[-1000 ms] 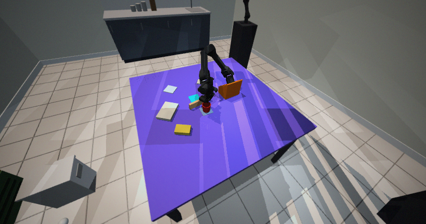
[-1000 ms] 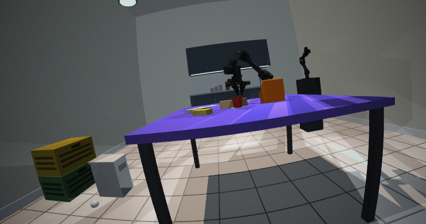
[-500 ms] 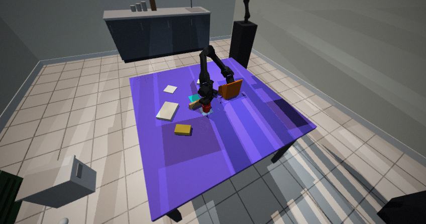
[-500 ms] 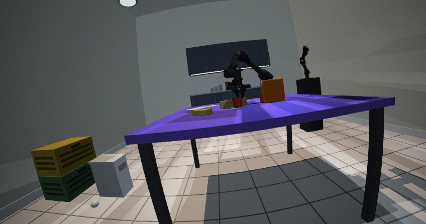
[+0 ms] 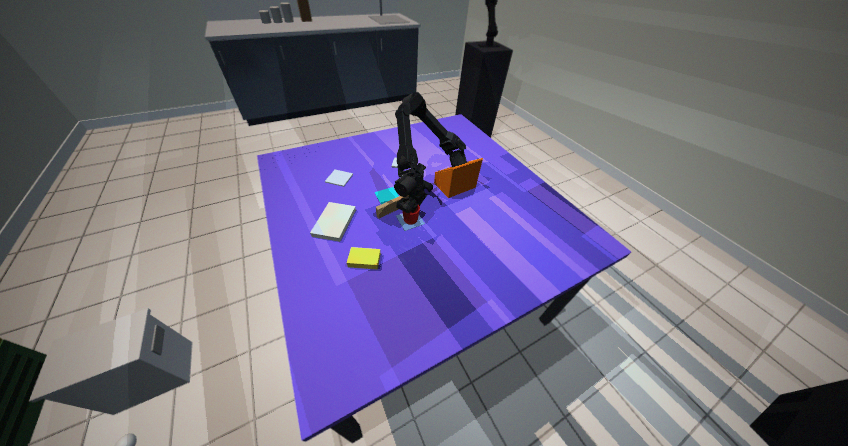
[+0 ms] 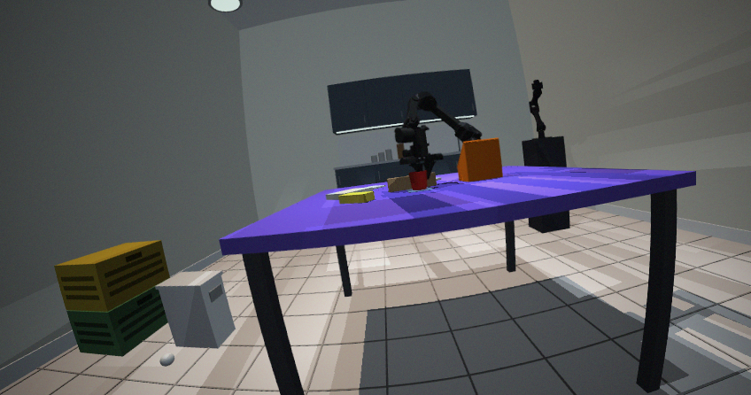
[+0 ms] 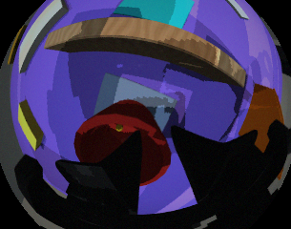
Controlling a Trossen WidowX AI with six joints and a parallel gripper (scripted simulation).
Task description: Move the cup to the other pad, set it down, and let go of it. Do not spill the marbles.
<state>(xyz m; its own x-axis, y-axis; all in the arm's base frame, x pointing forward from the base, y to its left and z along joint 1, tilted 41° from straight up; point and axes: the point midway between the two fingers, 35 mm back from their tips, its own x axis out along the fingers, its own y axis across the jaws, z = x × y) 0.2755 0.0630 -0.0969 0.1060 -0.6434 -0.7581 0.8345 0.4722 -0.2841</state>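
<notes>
My gripper tip is 160 mm to the left of the cyan pad, 70 mm short of it and 50 mm above it. Also, from my gripper tip: red cup 30 mm ahead, 10 mm to the left; then yellow block 260 mm ahead, 140 mm to the left, 20 mm below; then wooden block 70 mm to the right, 50 mm ahead, 20 mm below.
</notes>
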